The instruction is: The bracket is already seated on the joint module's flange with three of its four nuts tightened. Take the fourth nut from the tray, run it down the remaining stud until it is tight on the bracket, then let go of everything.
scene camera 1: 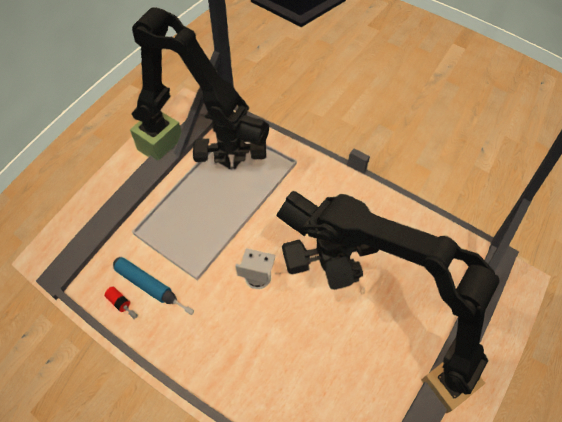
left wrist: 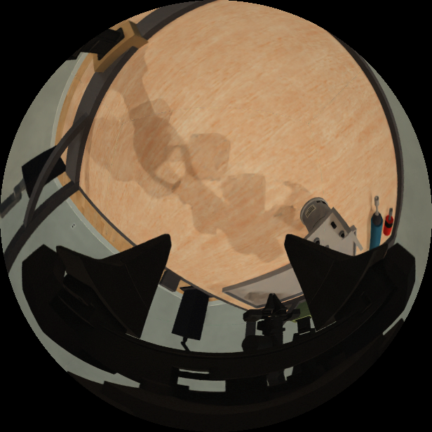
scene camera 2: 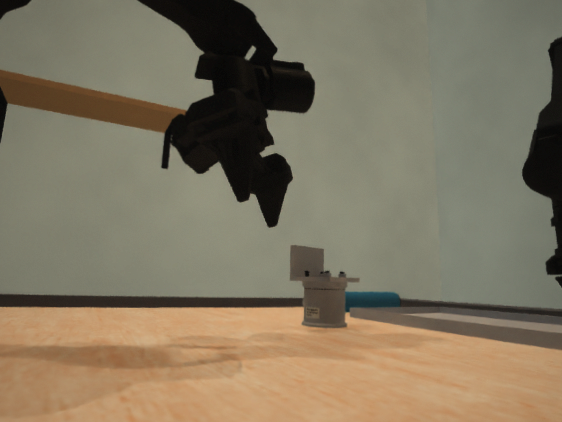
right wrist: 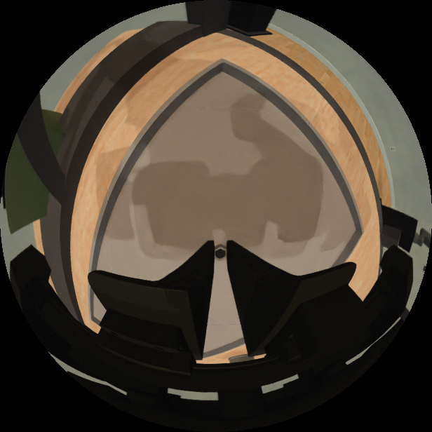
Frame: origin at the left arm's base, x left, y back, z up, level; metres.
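Seen in the pictures: left gripper, fingertip midpoint: (scene camera 2: 259, 215); right gripper, fingertip midpoint: (scene camera 1: 232, 168); left arm's base, origin of the base link: (scene camera 1: 456, 379); right arm's base, origin of the base link: (scene camera 1: 154, 125).
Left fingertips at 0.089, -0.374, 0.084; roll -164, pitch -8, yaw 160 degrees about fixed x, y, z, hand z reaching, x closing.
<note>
Pixels of each thing's middle, then the offset from my left fingertips to it, as dx, dy, dz.
- grey tray, body centre: (scene camera 2: 505, 323) (scene camera 1: 215, 196) +0.106, -0.344, -0.122
- light grey bracket, body centre: (scene camera 2: 324, 265) (scene camera 1: 256, 261) +0.129, -0.094, -0.048
- round joint module, body centre: (scene camera 2: 324, 298) (scene camera 1: 257, 270) +0.129, -0.094, -0.093
- blue screwdriver-like tool, body centre: (scene camera 2: 354, 302) (scene camera 1: 152, 286) +0.360, -0.194, -0.110
- shorter red tool, body centre: (scene camera 1: 122, 304) +0.444, -0.192, -0.113
- small dark block, body centre: (scene camera 1: 358, 161) -0.261, -0.227, -0.098
The nut (right wrist: 220, 253) is a small dark hexagon between the right fingertips in the right wrist view. My right gripper (right wrist: 219, 246) (scene camera 1: 232, 164) is shut on it, low over the upper part of the grey tray (scene camera 1: 210, 215) (scene camera 2: 450, 327) (right wrist: 225, 95). The light grey bracket (scene camera 1: 259, 258) (scene camera 2: 306, 261) (left wrist: 334, 231) sits on the round joint module (scene camera 1: 257, 285) (scene camera 2: 325, 305) (left wrist: 313, 212); small dark nuts or studs show on its plate, too small to tell apart. My left gripper (scene camera 2: 257, 213) (left wrist: 229, 240) is open and empty, above and beside the bracket; its fingertips are hidden in scene camera 1.
A blue screwdriver-like tool (scene camera 1: 142, 281) (scene camera 2: 372, 299) (left wrist: 376, 232) and a shorter red tool (scene camera 1: 116, 299) (left wrist: 388, 225) lie at the lower left in scene camera 1. A dark frame (scene camera 1: 100, 235) borders the table. A small dark block (scene camera 1: 358, 160) stands at its far edge.
</note>
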